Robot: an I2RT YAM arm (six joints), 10 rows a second.
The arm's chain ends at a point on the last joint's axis. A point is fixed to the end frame.
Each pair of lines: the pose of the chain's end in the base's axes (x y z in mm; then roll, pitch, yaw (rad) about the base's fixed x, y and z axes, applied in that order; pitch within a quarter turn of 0, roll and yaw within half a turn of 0), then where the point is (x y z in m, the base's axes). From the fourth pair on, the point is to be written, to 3 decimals.
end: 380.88 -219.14 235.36 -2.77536 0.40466 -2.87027
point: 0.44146 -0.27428 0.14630
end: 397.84 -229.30 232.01 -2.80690 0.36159 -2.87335
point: 0.45441 -0.28241 0.13915
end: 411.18 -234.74 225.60 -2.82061 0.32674 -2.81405
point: 0.46753 -0.28404 0.13054
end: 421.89 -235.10 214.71 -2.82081 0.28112 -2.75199
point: 0.477 -0.282 0.118
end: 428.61 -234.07 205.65 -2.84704 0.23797 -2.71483
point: 0.481 -0.278 0.106
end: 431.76 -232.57 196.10 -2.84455 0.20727 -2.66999
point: 0.483 -0.276 0.096
